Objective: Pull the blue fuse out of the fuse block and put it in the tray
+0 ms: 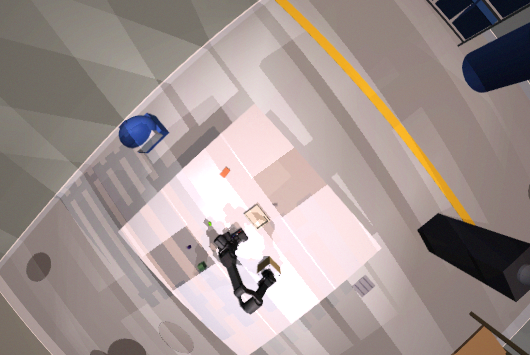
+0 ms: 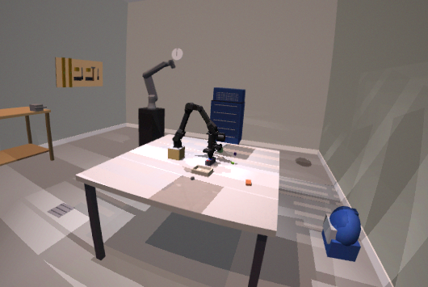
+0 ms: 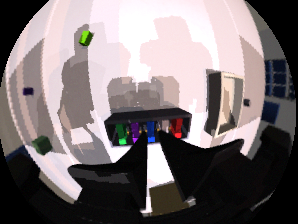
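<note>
Now: the blue fuse 2 cm below my gripper tip. From my gripper tip the other things lie so: red fuse (4 cm to the right, 2 cm below); then green fuse (4 cm to the left, 2 cm below); then purple fuse (2 cm to the left, 2 cm below).
</note>
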